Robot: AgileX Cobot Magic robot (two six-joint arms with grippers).
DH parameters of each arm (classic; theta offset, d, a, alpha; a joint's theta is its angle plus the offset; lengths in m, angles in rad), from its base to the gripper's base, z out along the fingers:
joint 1: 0 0.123 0 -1.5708
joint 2: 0.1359 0 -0.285 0
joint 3: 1.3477 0 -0.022 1.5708
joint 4: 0 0.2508 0 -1.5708
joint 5: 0 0 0.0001 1.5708
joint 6: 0 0.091 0 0
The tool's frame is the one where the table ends.
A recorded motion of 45 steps. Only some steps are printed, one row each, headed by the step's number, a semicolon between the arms.
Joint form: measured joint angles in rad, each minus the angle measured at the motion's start. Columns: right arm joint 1, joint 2, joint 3, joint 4, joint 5, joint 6; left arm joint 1, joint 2, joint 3, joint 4, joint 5, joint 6.
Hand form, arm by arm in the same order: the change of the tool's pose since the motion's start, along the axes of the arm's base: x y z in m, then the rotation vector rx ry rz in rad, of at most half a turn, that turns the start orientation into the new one. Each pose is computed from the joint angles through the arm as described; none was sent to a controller.
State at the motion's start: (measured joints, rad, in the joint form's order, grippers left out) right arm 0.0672 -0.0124 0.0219 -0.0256 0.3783 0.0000; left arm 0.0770 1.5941 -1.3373 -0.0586 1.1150 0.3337
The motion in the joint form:
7: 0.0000 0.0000 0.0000 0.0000 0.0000 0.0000; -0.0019 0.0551 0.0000 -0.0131 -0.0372 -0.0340
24: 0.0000 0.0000 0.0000 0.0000 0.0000 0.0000; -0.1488 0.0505 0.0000 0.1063 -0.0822 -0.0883
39: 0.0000 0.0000 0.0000 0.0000 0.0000 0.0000; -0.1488 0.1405 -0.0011 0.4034 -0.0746 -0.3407
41: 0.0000 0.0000 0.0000 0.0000 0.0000 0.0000; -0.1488 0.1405 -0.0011 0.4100 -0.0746 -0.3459
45: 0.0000 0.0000 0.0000 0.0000 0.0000 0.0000; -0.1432 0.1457 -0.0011 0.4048 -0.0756 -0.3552
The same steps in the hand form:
7: 0.0000 0.0000 0.0000 0.0000 0.0000 0.0000; 0.0124 -0.0006 -0.0171 -0.0231 0.0182 0.0357
24: 0.0000 0.0000 0.0000 0.0000 0.0000 0.0000; 0.0155 -0.0404 -0.0145 0.0781 -0.0311 -0.0845
39: 0.0000 0.0000 0.0000 0.0000 0.0000 0.0000; 0.0309 -0.0187 -0.0410 0.2993 0.0224 0.0744
41: 0.0000 0.0000 0.0000 0.0000 0.0000 0.0000; 0.0310 -0.0182 -0.0408 0.3041 0.0208 0.0775
45: 0.0000 0.0000 0.0000 0.0000 0.0000 0.0000; 0.0317 -0.0167 -0.0427 0.2970 0.0254 0.0925

